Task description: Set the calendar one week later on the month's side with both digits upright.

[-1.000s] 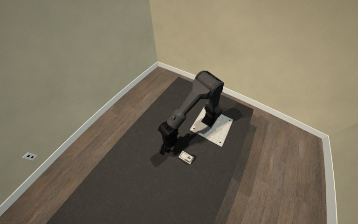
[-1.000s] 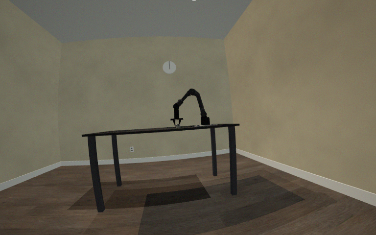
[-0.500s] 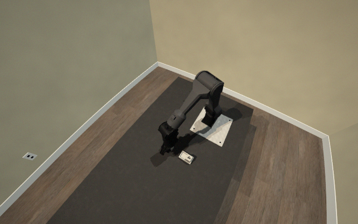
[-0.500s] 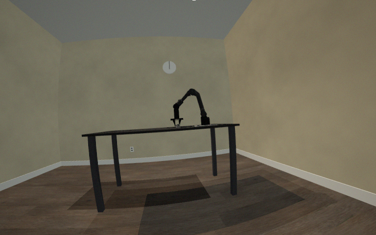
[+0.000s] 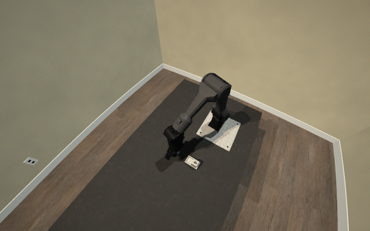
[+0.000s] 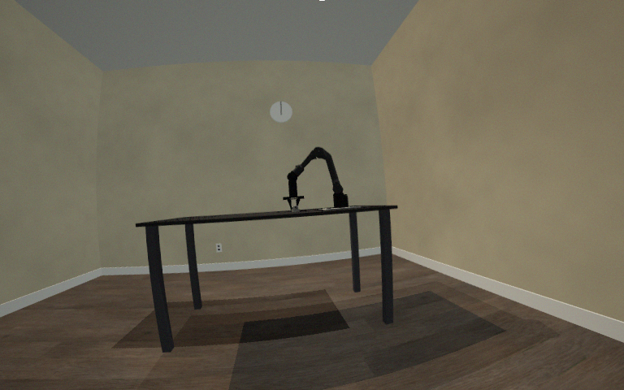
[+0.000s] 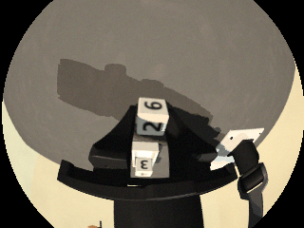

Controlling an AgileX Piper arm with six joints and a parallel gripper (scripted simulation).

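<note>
Right now my hand is 11 cm to the right of the white tray, 1 cm past it and 1 cm above it.
</note>
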